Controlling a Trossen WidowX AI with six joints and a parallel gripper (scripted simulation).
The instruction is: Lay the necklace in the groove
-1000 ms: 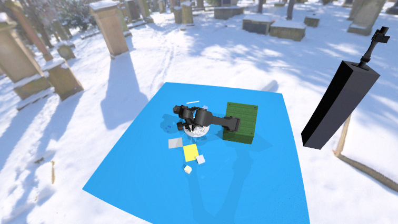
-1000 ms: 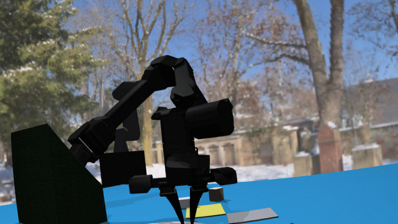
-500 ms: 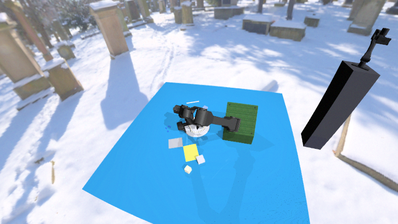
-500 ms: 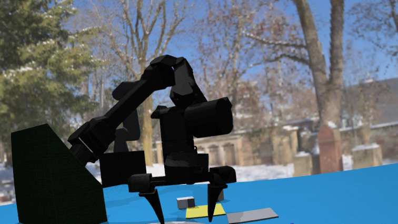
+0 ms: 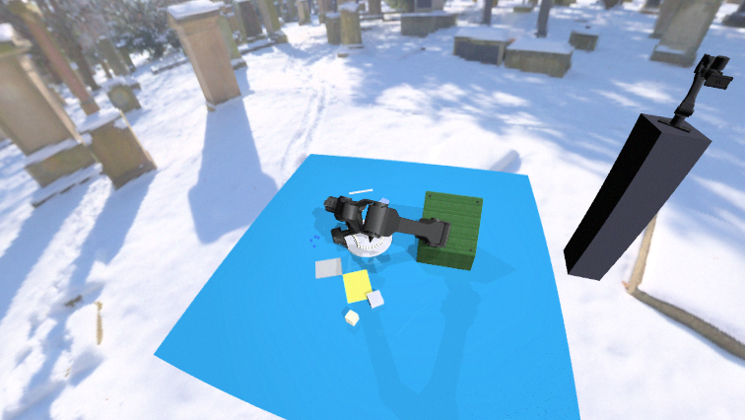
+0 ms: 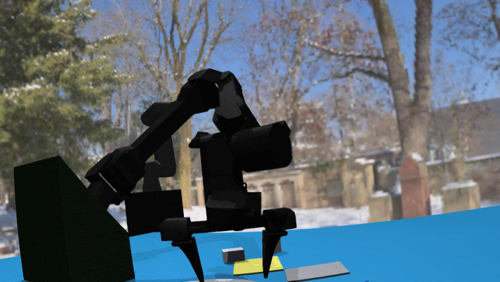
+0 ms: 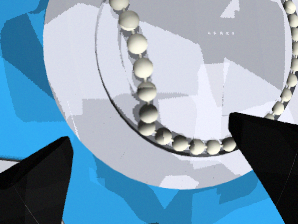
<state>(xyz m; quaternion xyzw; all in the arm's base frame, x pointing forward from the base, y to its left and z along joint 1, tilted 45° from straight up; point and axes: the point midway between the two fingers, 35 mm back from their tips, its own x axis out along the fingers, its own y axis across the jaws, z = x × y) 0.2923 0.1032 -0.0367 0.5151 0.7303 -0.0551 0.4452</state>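
Now: the round white bead board 1 cm behind my gripper tip, 6 cm to the right of it and 1 cm below it. Also, from my gripper tip: yellow tile: 6 cm behind, 16 cm to the left, 2 cm below; red object: 9 cm ahead, 17 cm to the right, 2 cm below; grey tile: 8 cm ahead, 13 cm to the left, 2 cm below.
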